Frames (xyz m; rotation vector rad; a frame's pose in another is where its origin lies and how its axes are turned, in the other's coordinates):
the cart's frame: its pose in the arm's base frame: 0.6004 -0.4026 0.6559 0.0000 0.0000 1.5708
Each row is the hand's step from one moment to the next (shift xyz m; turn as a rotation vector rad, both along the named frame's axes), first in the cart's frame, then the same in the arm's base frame.
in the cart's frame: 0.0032 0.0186 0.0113 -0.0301 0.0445 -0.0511
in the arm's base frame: -0.0186 0.0032 0.0113 -0.0445 -0.0301 -0.0511
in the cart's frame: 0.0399 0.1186 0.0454 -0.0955 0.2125 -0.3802
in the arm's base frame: -0.1186 0.0399 0.0454 -0.2125 -0.0955 -0.3802
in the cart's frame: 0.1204 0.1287 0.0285 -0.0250 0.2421 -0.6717
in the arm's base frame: -0.1287 0.1204 0.0285 -0.2421 -0.0250 -0.6717
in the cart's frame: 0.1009 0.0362 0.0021 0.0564 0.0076 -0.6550
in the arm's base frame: -0.0362 0.1009 0.0021 -0.0076 0.0564 -0.6550
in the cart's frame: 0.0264 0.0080 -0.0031 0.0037 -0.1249 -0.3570
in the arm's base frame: -0.0080 0.0264 -0.0031 0.1249 0.0037 -0.3570
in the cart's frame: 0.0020 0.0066 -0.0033 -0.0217 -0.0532 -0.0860
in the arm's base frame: -0.0066 0.0020 -0.0033 0.0532 -0.0217 -0.0860
